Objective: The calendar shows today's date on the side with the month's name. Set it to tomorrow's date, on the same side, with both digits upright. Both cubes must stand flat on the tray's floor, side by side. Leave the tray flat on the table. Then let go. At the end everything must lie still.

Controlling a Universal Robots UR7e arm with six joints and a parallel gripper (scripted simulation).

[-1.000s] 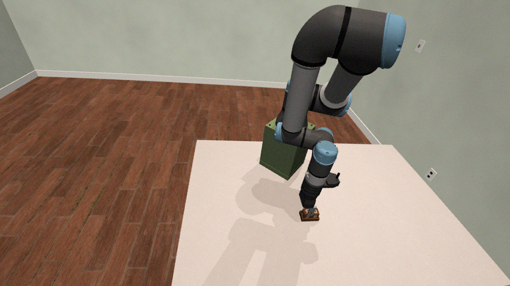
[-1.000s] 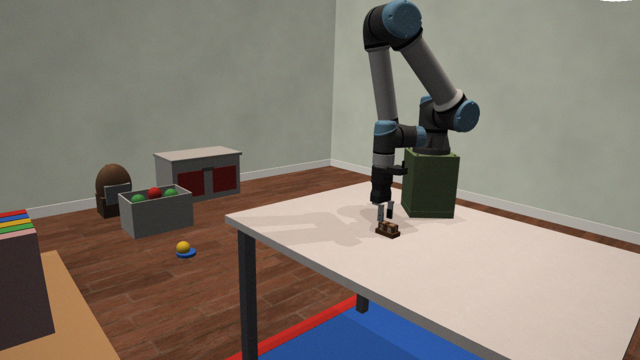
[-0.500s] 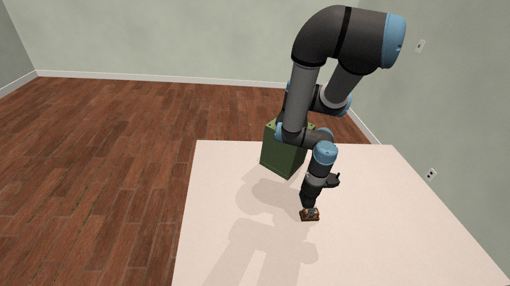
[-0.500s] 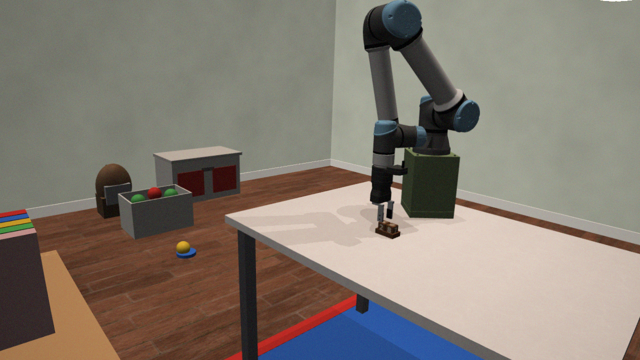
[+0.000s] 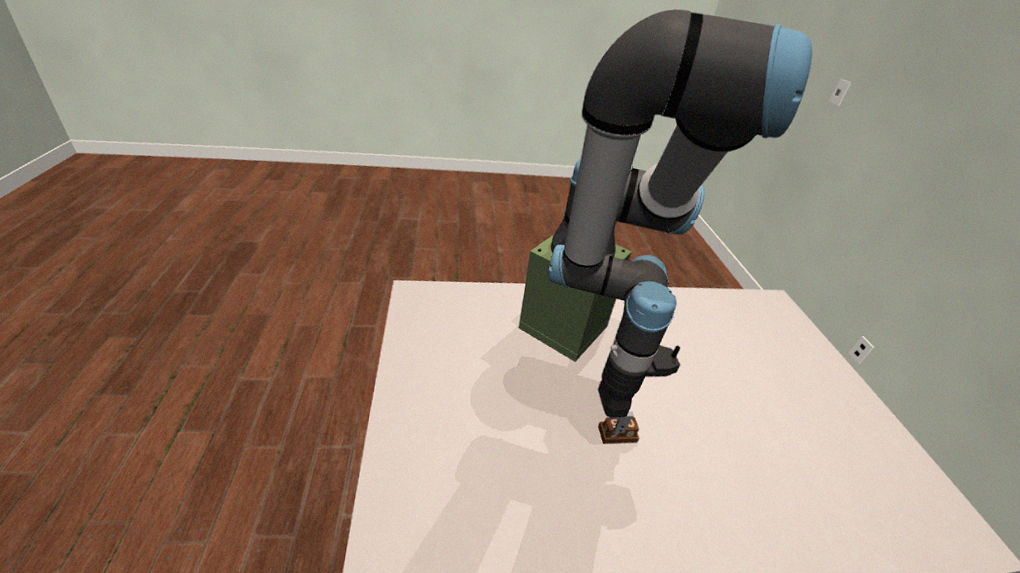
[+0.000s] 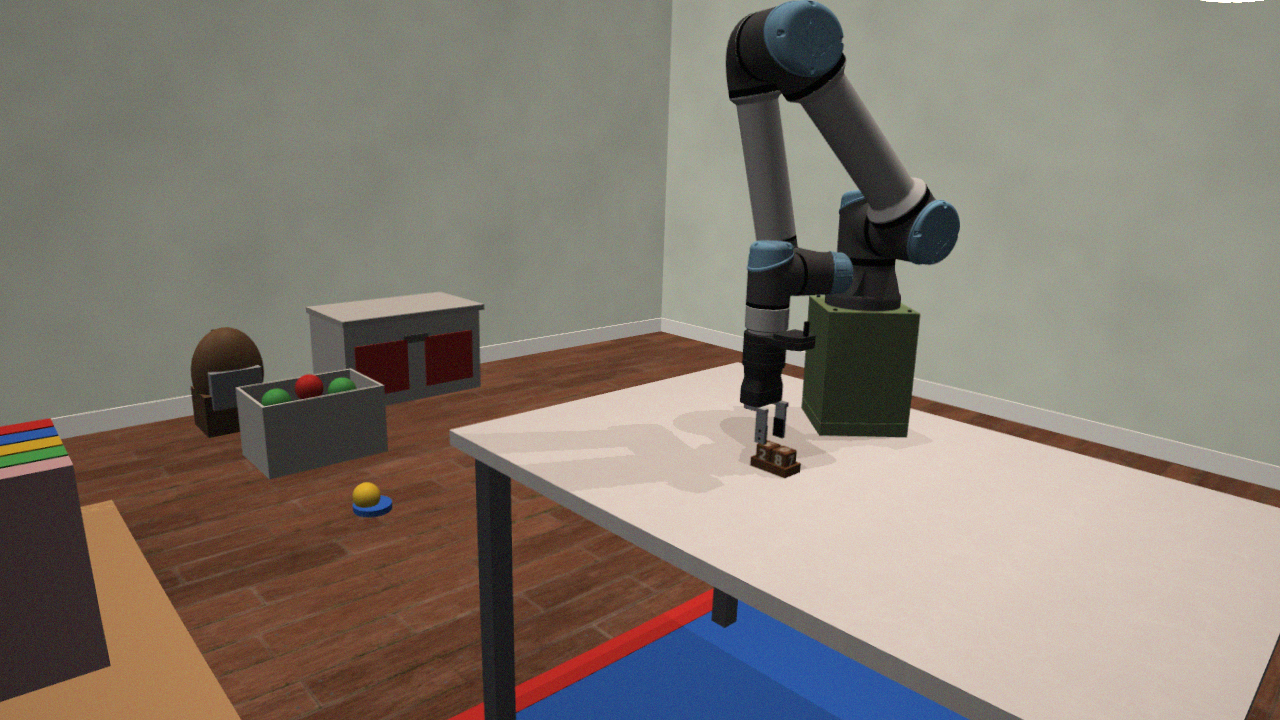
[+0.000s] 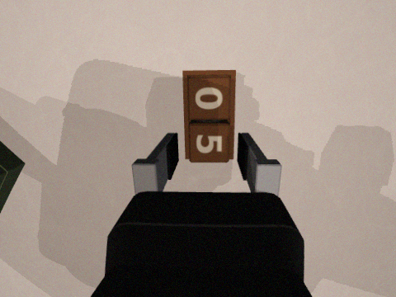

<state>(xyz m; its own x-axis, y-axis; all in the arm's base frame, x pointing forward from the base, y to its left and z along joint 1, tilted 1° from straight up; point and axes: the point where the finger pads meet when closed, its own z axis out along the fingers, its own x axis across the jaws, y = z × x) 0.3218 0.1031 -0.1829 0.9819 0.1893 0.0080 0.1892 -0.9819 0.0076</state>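
Now: hand 4 cm above the brown cube.
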